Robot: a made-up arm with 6 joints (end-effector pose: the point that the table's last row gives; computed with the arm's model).
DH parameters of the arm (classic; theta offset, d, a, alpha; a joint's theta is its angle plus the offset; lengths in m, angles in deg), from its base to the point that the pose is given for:
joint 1: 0 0.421 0 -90
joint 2: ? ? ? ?
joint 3: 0 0 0 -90
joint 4: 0 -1.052 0 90
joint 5: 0 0.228 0 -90
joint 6: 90 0 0 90
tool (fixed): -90 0 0 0
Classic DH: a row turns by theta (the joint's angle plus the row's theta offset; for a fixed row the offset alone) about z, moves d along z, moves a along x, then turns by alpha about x.
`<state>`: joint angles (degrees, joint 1 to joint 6).
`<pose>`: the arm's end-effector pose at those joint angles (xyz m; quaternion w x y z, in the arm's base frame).
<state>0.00 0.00 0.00 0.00 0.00 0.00</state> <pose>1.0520 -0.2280 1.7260 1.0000 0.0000 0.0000 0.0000</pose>
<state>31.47 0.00 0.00 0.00 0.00 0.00</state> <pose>1.0163 0.3547 1.7260 0.9625 0.0000 0.0000 0.2712</pose>
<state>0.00 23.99 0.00 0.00 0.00 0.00</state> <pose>1.4917 -0.2280 1.1856 0.9782 0.0000 0.2078 0.0000</pose>
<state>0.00 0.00 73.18 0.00 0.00 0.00</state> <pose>0.3044 -0.2280 2.7330 0.8029 0.0000 -0.5961 0.0000</pose>
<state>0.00 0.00 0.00 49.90 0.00 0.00</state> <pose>1.0520 -0.1469 1.9004 0.9067 -0.4218 0.0000 0.0000</pose>
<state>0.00 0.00 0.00 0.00 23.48 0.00</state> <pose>1.0520 -0.2280 1.7260 0.9791 0.0000 -0.2035 0.0000</pose>
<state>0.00 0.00 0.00 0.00 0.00 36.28</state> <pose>1.0520 -0.2280 1.7260 0.9503 -0.3113 0.0000 0.0000</pose>
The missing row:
joint 2: -90 0 1.305 180
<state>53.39 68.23 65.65 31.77 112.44 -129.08</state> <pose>1.5083 1.7052 0.9776 0.0330 -0.4477 -0.0797 -0.8900</pose>
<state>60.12 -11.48 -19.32 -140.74 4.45 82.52</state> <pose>0.2269 0.7493 1.4135 0.7877 0.3806 0.3057 0.3759</pose>
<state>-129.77 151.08 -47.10 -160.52 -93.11 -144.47</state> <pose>0.3857 0.1274 -0.3208 0.5588 0.6270 0.3490 -0.4156</pose>
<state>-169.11 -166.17 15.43 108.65 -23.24 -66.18</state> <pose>1.3468 0.1849 -1.0915 0.3507 0.8894 0.2919 0.0297</pose>
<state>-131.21 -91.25 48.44 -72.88 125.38 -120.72</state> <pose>1.2447 1.5232 1.2393 0.1799 -0.2833 0.0705 0.9394</pose>
